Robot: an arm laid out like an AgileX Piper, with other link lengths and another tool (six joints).
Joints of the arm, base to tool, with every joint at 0 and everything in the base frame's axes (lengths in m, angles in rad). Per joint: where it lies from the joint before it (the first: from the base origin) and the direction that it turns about. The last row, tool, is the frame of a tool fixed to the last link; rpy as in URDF.
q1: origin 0 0 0.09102 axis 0 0 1
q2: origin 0 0 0 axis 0 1 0
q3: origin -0.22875 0 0.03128 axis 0 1 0
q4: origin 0.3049 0 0.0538 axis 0.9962 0 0.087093
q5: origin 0 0 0 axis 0 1 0
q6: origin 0.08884 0 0.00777 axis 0.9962 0 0.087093
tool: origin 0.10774 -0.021 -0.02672 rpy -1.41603 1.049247 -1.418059
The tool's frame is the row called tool.
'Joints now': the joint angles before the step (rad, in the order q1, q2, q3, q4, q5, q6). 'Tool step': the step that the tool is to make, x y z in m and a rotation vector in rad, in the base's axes. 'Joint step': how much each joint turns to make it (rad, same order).
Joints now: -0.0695 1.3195 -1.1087 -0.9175 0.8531 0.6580
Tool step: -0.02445 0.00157 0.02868 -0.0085 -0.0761 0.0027
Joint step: 0.0000 -0.1482 0.0577 0.0075 0.0067 -0.0167
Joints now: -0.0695 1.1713 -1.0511 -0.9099 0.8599 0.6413
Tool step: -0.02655 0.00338 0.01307 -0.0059 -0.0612 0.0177
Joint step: 0.0000 -0.1577 0.0956 0.0083 -0.0135 -0.0151
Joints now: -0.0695 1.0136 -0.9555 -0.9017 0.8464 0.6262
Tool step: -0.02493 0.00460 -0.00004 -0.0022 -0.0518 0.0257
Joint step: 0.0000 -0.1597 0.1193 0.0090 -0.0271 -0.0095
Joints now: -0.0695 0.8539 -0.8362 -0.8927 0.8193 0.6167
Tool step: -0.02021 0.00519 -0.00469 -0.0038 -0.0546 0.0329
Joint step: 0.0001 -0.1549 0.1191 0.0086 -0.0374 -0.0082
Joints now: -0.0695 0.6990 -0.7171 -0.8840 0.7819 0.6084
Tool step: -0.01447 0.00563 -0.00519 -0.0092 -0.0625 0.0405
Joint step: 0.0000 -0.1466 0.1108 0.0053 -0.0488 -0.0071
